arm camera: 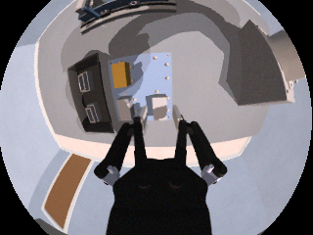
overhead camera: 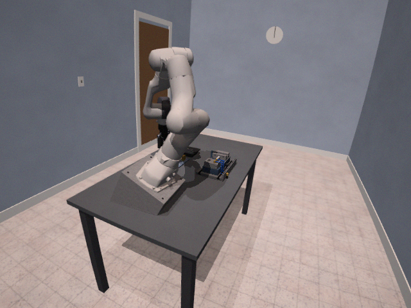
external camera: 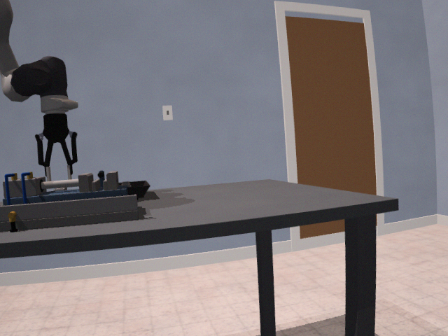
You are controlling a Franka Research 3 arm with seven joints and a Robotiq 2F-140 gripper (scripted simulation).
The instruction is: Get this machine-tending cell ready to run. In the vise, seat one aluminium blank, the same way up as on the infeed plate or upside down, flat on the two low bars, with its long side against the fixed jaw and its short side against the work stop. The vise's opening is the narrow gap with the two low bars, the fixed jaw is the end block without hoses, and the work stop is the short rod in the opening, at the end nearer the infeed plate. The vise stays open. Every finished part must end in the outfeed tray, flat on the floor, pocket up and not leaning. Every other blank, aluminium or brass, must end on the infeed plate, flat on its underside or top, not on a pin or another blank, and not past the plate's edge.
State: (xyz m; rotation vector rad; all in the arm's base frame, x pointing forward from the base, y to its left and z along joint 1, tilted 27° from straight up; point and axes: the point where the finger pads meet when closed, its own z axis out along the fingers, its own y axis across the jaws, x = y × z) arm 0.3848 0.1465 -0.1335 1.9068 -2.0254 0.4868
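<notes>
My gripper is now 50 mm short of the blue infeed plate, 50 mm to the left of it and 80 mm above it. The rest, counted from my hand: work stop 140 mm ahead, 330 mm to the right, 10 mm above; vise 70 mm ahead, 380 mm to the right, 40 mm below; brass blank 90 mm ahead, 100 mm to the right, 60 mm below.
</notes>
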